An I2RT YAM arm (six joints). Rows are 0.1 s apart.
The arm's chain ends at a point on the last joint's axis. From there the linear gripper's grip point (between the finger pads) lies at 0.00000 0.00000 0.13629 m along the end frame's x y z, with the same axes.
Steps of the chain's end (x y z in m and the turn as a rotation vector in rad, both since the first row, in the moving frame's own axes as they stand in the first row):
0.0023, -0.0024, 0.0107, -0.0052, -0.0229, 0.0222
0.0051, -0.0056, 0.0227, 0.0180, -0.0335, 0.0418
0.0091, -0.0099, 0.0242, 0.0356, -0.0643, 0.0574
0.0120, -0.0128, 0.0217, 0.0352, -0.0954, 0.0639
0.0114, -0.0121, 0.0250, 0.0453, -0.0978, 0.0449
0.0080, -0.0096, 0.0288, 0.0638, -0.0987, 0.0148
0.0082, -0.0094, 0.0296, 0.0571, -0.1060, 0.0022
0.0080, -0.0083, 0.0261, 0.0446, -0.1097, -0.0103
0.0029, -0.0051, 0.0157, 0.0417, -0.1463, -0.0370
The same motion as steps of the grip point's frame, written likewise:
-0.0008, -0.0017, 0.0107, -0.0052, -0.0229, 0.0222
0.0006, -0.0081, 0.0226, 0.0180, -0.0335, 0.0418
0.0005, -0.0150, 0.0238, 0.0356, -0.0643, 0.0574
-0.0008, -0.0180, 0.0210, 0.0352, -0.0954, 0.0639
-0.0018, -0.0186, 0.0242, 0.0453, -0.0978, 0.0449
-0.0054, -0.0184, 0.0279, 0.0638, -0.0987, 0.0148
-0.0062, -0.0172, 0.0286, 0.0571, -0.1060, 0.0022
-0.0069, -0.0143, 0.0251, 0.0446, -0.1097, -0.0103
-0.0171, -0.0104, 0.0141, 0.0417, -0.1463, -0.0370

